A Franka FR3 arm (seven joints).
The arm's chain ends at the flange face. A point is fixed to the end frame.
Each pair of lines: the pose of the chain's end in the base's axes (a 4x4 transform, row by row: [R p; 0 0 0 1], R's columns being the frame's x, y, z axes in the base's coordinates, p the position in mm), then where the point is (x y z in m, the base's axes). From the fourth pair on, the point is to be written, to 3 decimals.
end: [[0.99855, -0.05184, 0.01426, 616.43], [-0.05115, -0.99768, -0.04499, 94.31], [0.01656, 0.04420, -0.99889, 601.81], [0, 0, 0, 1]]
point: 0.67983 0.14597 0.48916
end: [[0.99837, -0.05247, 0.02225, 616.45], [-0.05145, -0.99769, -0.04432, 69.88], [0.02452, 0.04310, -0.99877, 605.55], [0, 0, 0, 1]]
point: 0.68076 0.12159 0.49345
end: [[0.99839, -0.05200, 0.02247, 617.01], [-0.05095, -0.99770, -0.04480, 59.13], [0.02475, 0.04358, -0.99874, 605.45], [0, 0, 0, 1]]
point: 0.68132 0.11082 0.49334
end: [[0.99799, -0.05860, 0.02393, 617.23], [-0.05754, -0.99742, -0.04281, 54.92], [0.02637, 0.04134, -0.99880, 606.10], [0, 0, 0, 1]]
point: 0.682 0.106 0.494
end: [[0.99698, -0.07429, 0.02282, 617.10], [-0.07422, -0.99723, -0.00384, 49.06], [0.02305, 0.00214, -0.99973, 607.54], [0, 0, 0, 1]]
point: 0.683 0.104 0.498
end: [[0.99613, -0.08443, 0.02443, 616.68], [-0.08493, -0.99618, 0.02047, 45.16], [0.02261, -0.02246, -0.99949, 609.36], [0, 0, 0, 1]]
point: 0.683 0.102 0.501
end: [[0.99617, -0.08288, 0.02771, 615.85], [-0.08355, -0.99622, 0.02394, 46.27], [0.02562, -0.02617, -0.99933, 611.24], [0, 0, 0, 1]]
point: 0.682 0.104 0.503
